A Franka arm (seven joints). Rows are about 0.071 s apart.
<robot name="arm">
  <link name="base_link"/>
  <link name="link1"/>
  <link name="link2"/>
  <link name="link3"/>
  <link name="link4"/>
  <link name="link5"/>
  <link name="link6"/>
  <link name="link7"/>
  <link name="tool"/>
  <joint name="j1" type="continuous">
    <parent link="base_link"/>
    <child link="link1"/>
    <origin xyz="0 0 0.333" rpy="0 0 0"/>
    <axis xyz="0 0 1"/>
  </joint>
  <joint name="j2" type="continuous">
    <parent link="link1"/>
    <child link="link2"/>
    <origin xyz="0 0 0" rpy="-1.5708 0 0"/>
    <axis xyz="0 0 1"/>
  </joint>
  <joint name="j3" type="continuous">
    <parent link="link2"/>
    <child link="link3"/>
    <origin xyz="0 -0.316 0" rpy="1.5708 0 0"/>
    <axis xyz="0 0 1"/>
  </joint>
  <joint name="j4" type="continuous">
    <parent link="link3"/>
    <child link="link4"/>
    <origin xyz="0.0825 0 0" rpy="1.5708 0 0"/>
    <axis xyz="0 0 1"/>
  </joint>
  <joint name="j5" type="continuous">
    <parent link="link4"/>
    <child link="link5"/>
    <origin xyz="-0.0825 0.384 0" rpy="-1.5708 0 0"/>
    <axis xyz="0 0 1"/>
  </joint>
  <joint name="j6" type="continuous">
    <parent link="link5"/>
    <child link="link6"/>
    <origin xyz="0 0 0" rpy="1.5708 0 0"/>
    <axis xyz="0 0 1"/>
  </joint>
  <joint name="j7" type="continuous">
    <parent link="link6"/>
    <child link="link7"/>
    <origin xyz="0.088 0 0" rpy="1.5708 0 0"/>
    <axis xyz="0 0 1"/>
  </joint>
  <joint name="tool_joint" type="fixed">
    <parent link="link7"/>
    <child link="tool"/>
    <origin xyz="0 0 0.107" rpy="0 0 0"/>
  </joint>
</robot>
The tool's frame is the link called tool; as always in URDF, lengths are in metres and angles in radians. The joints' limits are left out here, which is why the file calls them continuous.
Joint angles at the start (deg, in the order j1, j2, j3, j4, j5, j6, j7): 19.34, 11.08, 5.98, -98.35, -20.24, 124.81, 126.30
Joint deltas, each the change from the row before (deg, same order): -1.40, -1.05, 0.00, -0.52, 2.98, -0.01, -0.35; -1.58, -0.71, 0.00, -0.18, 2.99, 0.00, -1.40; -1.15, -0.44, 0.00, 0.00, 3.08, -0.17, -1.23; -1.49, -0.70, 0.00, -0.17, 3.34, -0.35, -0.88; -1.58, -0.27, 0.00, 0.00, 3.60, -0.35, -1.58; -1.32, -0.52, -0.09, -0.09, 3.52, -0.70, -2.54; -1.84, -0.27, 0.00, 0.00, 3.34, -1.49, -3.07; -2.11, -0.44, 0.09, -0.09, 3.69, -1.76, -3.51; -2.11, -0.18, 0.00, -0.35, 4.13, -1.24, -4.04; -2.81, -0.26, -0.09, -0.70, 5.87, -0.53, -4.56
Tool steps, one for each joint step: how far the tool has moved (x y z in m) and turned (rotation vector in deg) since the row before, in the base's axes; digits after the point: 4 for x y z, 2 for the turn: 0.0012, -0.0142, 0.0066, 2.54, 0.71, -2.04; 0.0032, -0.0155, 0.0058, 2.25, 0.72, -1.22; 0.0021, -0.0107, 0.0041, 2.35, 0.88, -0.98; 0.0017, -0.0145, 0.0052, 2.68, 0.93, -1.71; 0.0033, -0.0147, 0.0021, 2.71, 1.15, -1.17; 0.0010, -0.0131, 0.0034, 2.34, 1.10, -0.02; 0.0018, -0.0176, 0.0001, 1.94, 1.74, 0.20; 0.0005, -0.0189, 0.0008, 2.31, 1.74, 0.49; 0.0011, -0.0189, -0.0029, 2.82, 1.46, 0.83; 0.0019, -0.0256, -0.0031, 4.58, 0.75, -0.08
